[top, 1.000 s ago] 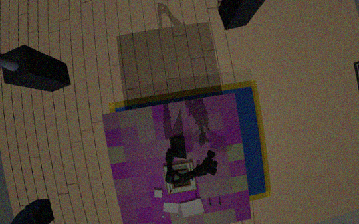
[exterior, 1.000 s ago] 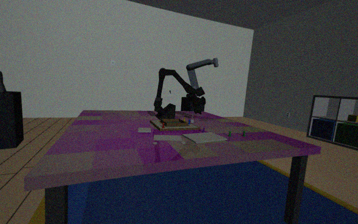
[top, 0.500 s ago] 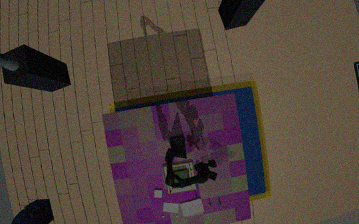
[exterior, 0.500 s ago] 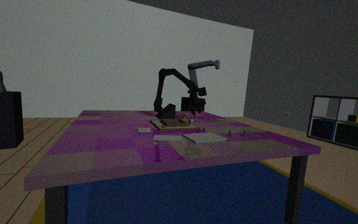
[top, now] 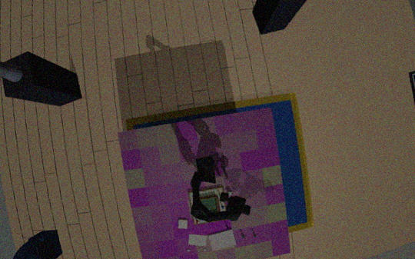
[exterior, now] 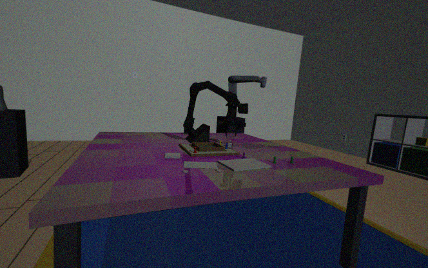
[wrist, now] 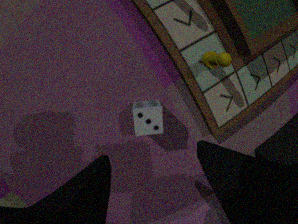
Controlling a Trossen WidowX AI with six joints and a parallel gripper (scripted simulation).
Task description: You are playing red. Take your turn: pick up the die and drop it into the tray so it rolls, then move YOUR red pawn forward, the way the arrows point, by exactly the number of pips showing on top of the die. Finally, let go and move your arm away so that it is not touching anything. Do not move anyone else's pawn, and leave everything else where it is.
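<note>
My gripper tip is now 6 cm above the die. Also, from my gripper tip: green tray (6 cm ahead, 20 cm to the right, 6 cm below); yellow pawn (1 cm ahead, 8 cm to the right, 4 cm below); blue pawn (10 cm ahead, 9 cm to the right, 4 cm below).
</note>
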